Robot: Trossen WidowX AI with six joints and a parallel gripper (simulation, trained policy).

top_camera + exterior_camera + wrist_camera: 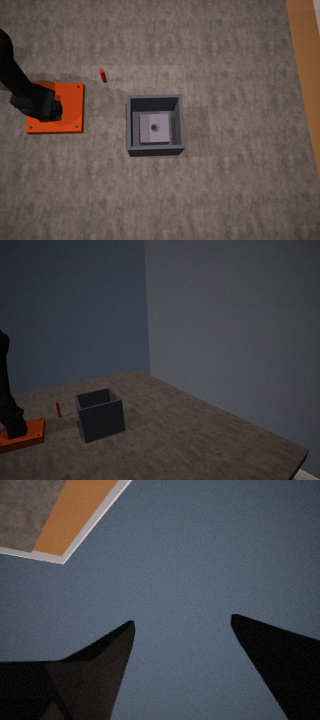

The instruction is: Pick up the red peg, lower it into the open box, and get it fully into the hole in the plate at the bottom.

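The red peg is 57 cm ahead of my gripper tip, 36 cm below it and 4 cm to the right of it. The rest, counted from my gripper tip: plate (72 cm ahead, 36 cm below, 24 cm to the right).
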